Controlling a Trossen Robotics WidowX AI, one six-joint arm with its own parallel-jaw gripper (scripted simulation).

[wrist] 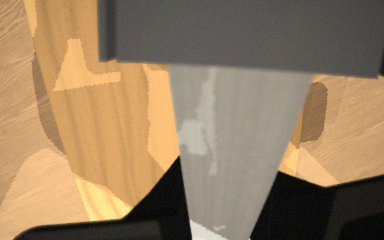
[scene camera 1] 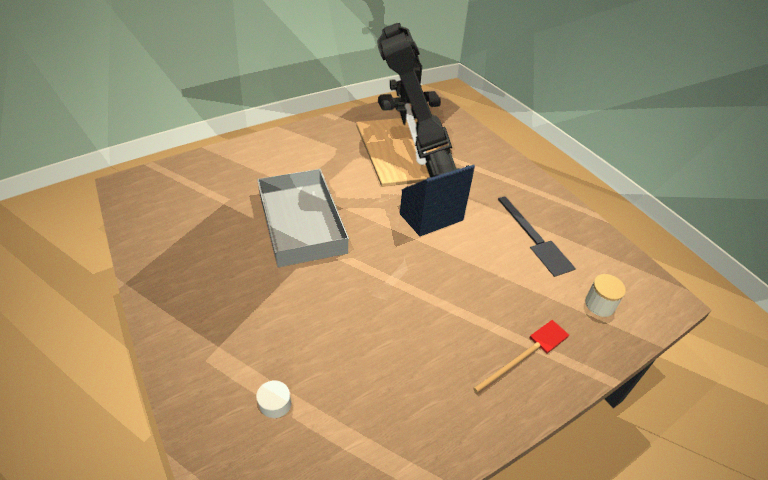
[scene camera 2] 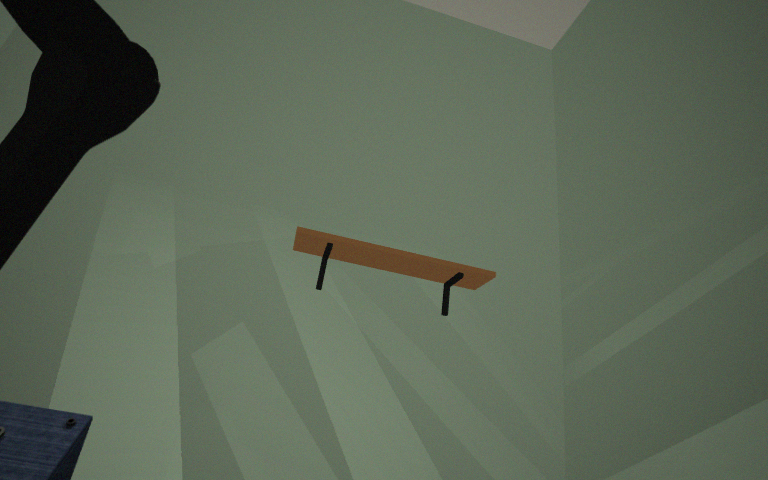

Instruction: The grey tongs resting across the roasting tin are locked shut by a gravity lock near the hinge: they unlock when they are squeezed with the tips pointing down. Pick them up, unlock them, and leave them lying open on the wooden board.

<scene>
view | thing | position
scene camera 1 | my gripper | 407,124
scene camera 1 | lidded jar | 606,292
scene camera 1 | white cylinder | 273,397
</scene>
